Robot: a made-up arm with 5 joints.
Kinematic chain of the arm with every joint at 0, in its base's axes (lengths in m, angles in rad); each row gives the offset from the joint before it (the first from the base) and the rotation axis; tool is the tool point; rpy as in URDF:
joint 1: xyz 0 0 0.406 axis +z
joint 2: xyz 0 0 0 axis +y
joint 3: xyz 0.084 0 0.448 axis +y
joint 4: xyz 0.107 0 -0.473 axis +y
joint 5: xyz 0.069 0 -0.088 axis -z
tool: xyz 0 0 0 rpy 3.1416 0 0
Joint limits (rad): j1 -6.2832..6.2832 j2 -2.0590..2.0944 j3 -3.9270..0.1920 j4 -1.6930..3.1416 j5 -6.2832..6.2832
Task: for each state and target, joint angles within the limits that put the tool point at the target. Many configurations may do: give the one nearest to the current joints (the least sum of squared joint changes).
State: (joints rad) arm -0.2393 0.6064 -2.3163 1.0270 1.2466
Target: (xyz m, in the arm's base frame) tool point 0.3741 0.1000 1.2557
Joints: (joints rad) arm 0.2612 -0.2144 -2.0669 1.3356 1.2466
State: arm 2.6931 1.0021 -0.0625 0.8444 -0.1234
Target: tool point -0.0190 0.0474 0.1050
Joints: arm 1.9520 1.0441 -0.1941 0.8084 -0.1234
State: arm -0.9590 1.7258 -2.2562 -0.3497 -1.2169
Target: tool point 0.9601 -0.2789 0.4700
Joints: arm -0.2827 1.2496 -2.4229 -0.6196 -1.2169
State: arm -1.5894 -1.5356 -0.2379 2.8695 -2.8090
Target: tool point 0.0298 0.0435 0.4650
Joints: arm -2.1714 -1.6716 0.1022 2.9304 -2.8090
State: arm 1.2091 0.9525 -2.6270 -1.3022 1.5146
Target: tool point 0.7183 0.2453 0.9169
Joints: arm 0.3291 0.8984 -2.7105 -1.4301 1.5146
